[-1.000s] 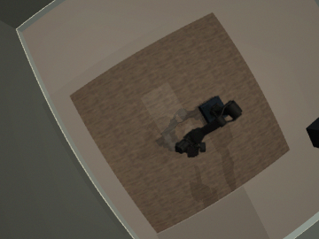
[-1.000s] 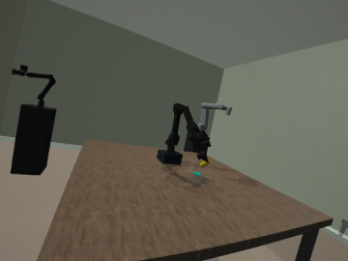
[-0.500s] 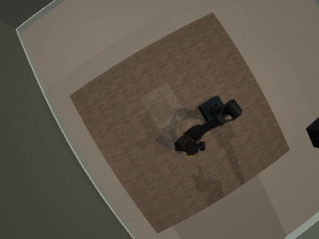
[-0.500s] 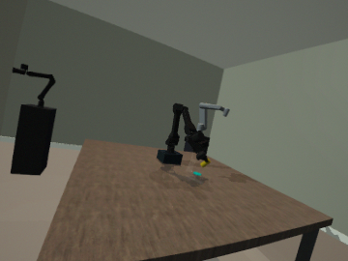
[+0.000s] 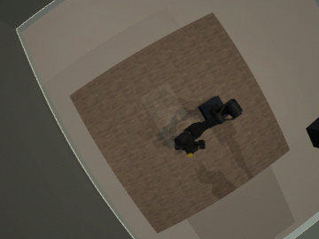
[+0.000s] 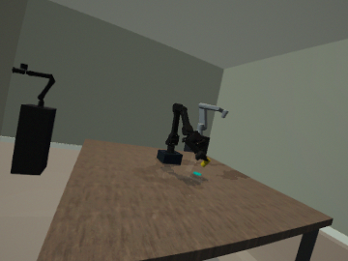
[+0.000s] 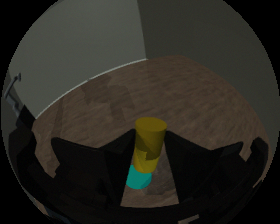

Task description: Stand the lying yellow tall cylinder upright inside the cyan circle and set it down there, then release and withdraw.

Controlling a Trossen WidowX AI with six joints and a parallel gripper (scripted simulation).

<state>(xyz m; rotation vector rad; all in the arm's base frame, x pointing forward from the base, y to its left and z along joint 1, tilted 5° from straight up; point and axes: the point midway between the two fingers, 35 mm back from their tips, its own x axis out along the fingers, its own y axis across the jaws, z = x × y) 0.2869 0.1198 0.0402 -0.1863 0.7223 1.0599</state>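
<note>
Now: gripper tip 12 cm above the cyan circle, 5 cm past it and 2 cm to the left of it. From my gripper tip the other things lie so: yellow tall cylinder 2 cm below, 1 cm to the right, 1 cm behind.
</note>
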